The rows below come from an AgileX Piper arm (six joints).
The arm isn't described. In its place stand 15 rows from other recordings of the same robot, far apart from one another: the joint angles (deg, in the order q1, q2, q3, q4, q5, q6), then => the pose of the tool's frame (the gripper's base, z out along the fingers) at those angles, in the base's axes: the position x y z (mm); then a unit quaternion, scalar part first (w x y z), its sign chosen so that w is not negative.
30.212, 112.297, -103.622, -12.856, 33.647, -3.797 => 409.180 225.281 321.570 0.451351 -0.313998 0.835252 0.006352
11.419, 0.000, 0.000, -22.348, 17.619, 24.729 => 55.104 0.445 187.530 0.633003 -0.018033 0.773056 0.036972
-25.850, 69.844, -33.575, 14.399, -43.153, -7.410 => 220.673 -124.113 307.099 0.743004 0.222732 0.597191 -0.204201
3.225, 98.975, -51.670, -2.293, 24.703, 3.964 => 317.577 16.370 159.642 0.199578 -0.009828 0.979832 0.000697
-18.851, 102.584, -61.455, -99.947, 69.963, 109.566 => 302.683 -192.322 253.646 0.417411 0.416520 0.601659 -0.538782
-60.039, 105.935, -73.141, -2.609, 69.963, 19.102 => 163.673 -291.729 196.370 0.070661 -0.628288 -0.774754 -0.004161
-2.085, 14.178, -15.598, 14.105, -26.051, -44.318 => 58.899 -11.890 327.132 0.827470 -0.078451 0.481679 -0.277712
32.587, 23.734, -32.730, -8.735, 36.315, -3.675 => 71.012 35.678 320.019 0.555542 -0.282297 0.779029 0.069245
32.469, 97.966, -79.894, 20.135, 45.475, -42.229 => 304.373 220.147 288.241 0.278907 -0.508025 0.804512 0.129930
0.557, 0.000, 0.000, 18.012, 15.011, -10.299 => 54.920 7.822 190.681 0.643363 0.017797 0.761781 0.073871
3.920, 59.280, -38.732, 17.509, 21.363, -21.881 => 208.395 24.277 286.275 0.453874 -0.097948 0.884640 0.042613
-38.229, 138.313, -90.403, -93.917, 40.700, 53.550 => 347.086 -348.779 83.336 0.105226 0.122699 0.852489 -0.497127
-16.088, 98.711, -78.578, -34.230, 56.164, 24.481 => 335.392 -140.982 278.483 0.174448 0.212516 0.926823 -0.255742
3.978, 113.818, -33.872, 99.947, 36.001, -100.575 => 259.462 70.856 60.621 0.168576 -0.077437 0.933514 0.306817
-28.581, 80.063, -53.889, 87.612, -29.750, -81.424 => 246.611 -185.728 310.955 0.503363 0.374758 0.711857 -0.315346
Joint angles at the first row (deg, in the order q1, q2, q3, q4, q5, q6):
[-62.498 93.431 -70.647 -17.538 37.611 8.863]
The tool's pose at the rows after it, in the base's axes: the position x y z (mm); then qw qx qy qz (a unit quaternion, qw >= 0):
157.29 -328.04 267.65 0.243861 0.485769 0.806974 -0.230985
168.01 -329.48 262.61 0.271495 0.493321 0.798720 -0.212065
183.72 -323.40 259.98 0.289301 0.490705 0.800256 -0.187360
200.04 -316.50 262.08 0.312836 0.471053 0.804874 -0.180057
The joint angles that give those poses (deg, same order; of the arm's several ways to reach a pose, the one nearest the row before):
[-62.498 95.089 -70.647 -14.085 32.710 8.863]
[-61.716 96.219 -70.646 -10.407 29.804 8.864]
[-59.640 96.706 -70.647 -6.446 28.867 7.905]
[-57.206 96.705 -70.648 -4.576 26.736 6.764]

